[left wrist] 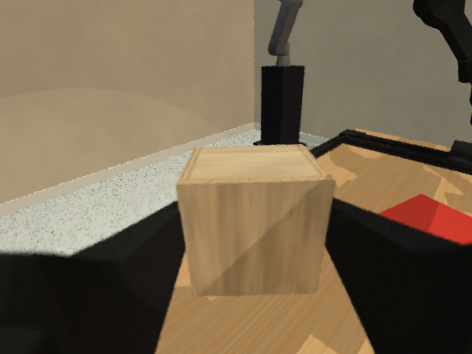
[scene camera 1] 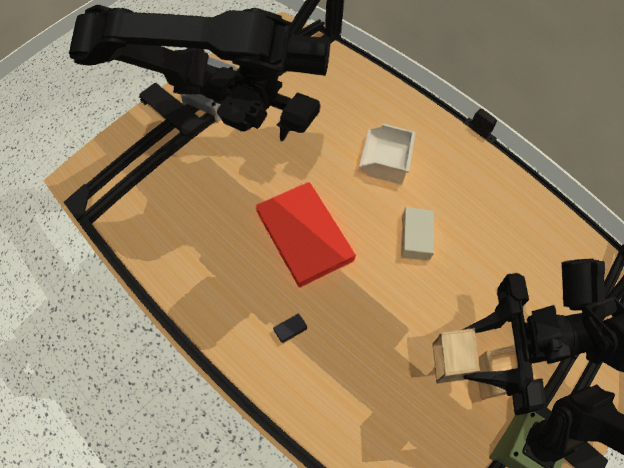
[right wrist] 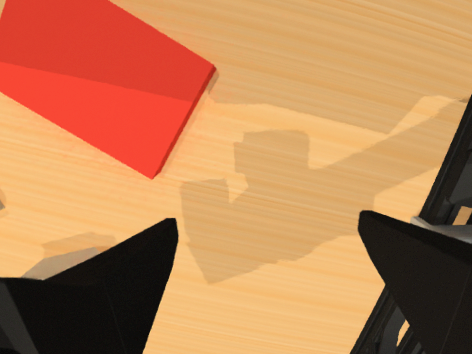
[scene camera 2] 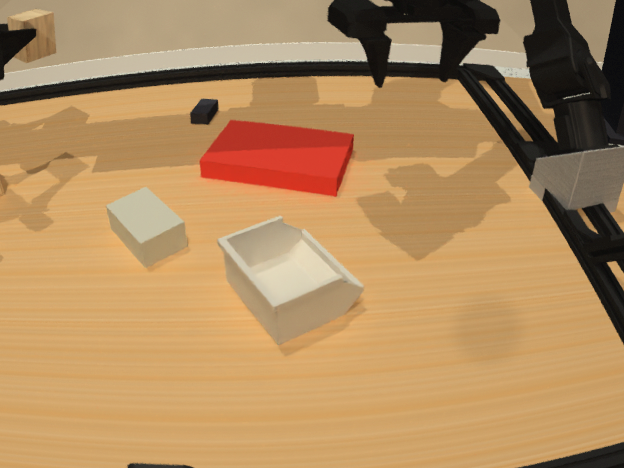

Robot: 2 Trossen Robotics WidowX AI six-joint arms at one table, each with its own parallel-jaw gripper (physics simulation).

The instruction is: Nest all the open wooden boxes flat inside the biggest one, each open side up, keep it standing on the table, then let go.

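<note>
My left gripper [scene camera 1: 468, 353] [left wrist: 252, 206] is shut on a wooden box [scene camera 1: 458, 351] [left wrist: 255, 237] [scene camera 2: 37, 37] and holds it above the table. A closed face of this box faces up in scene camera 1; its open side does not show. A second wooden box [scene camera 1: 484, 363] stands on the table at the lower right in scene camera 1, partly hidden under the left gripper; its opening shows there. Whether more boxes are inside either one, I cannot tell. My right gripper [scene camera 2: 411, 80] [right wrist: 267, 224] is open and empty, above the table, far from both wooden boxes.
A red slab [scene camera 1: 304, 234] [scene camera 2: 277, 156] [right wrist: 100, 85] lies mid-table. An open white bin [scene camera 1: 387, 151] [scene camera 2: 252, 287], a grey-green block [scene camera 1: 418, 231] [scene camera 2: 146, 221] and a small black block [scene camera 1: 289, 327] [scene camera 2: 204, 110] stand around it. A green bracket [scene camera 1: 519, 440] is at the lower right.
</note>
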